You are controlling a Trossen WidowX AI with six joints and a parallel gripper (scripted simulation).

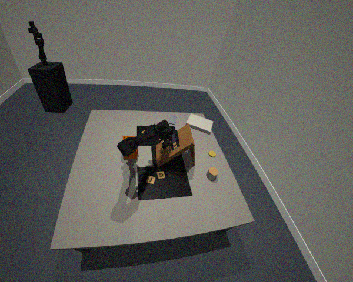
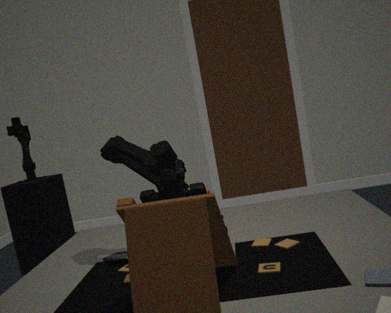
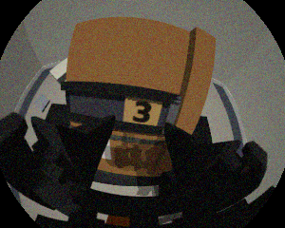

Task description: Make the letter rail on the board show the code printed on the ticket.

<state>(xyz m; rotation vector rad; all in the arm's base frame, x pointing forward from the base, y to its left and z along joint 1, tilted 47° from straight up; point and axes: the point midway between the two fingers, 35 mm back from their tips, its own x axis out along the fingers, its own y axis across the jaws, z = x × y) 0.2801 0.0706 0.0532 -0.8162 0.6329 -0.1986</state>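
The white ticket lies 10 cm below my gripper tip, 9 cm to the left of it and 4 cm behind it. The rest, counted from my gripper tip: yellow disc: 41 cm ahead, 18 cm below, 8 cm to the left; then black mat: 18 cm below, 11 cm behind, 2 cm to the left; then grey-blue card: 54 cm to the left, 18 cm below, 5 cm ahead.
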